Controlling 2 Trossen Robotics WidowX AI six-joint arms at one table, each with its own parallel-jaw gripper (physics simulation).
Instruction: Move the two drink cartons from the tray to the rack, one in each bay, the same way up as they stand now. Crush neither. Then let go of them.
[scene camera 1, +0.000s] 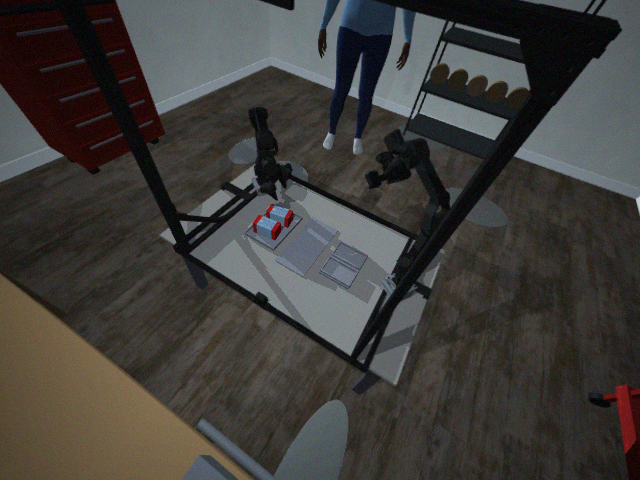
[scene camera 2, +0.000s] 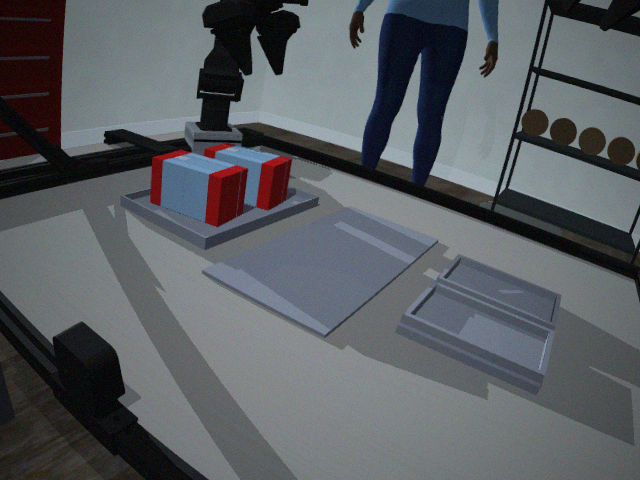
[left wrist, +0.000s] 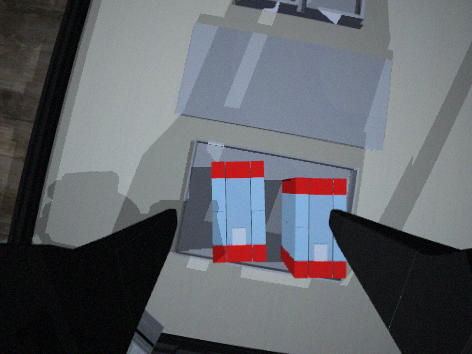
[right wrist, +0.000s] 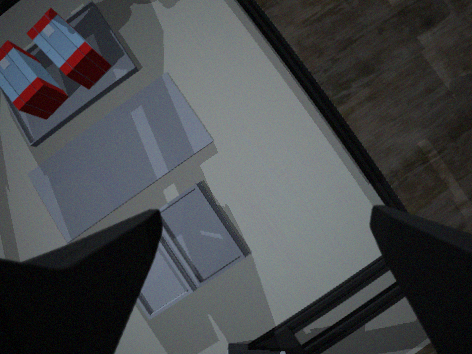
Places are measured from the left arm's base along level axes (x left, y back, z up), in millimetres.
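Where they show: left gripper, between the fingertips: (scene camera 1: 281, 194) (scene camera 2: 264, 74) (left wrist: 253, 216); right gripper, between the fingertips: (scene camera 1: 378, 185) (scene camera 2: 584, 20) (right wrist: 265, 218); left arm's base, origin of its link: (scene camera 1: 263, 181) (scene camera 2: 213, 127).
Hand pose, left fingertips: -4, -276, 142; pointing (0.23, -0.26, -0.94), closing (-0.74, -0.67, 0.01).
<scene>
Things, the pixels of their top centre, and the offset from my left fingertips, as dx, dy, dz.
- grey tray, centre of its top: (scene camera 2: 224, 195) (left wrist: 268, 210) (right wrist: 59, 71) (scene camera 1: 274, 224) -42, -16, -182
- grey rack, centre of its top: (scene camera 2: 494, 303) (right wrist: 171, 253) (scene camera 1: 344, 262) +177, -362, -178
Two light-blue cartons with red ends, the near one (scene camera 1: 266, 227) (scene camera 2: 188, 186) (left wrist: 320, 225) (right wrist: 22, 75) and the far one (scene camera 1: 279, 214) (scene camera 2: 252, 180) (left wrist: 239, 210) (right wrist: 65, 45), stand side by side in the grey tray (scene camera 1: 260, 242) (scene camera 2: 205, 242) (left wrist: 200, 155). Each has a small pale patch on top. The grey rack (scene camera 1: 336, 279) (scene camera 2: 465, 356) (right wrist: 180, 262) has two empty bays. My left gripper (scene camera 2: 263, 73) (left wrist: 253, 216) is open and empty, above the cartons. My right gripper (right wrist: 265, 218) is open and empty, high up, with the rack showing by its left finger.
A flat grey plate (scene camera 1: 307, 248) (scene camera 2: 320, 268) (left wrist: 290, 90) (right wrist: 120, 155) lies between tray and rack. Dark rails edge the table, and a black block (scene camera 2: 87, 366) stands on the front rail. A person (scene camera 1: 361, 67) and a shelf unit stand behind. Shadows cross the table.
</scene>
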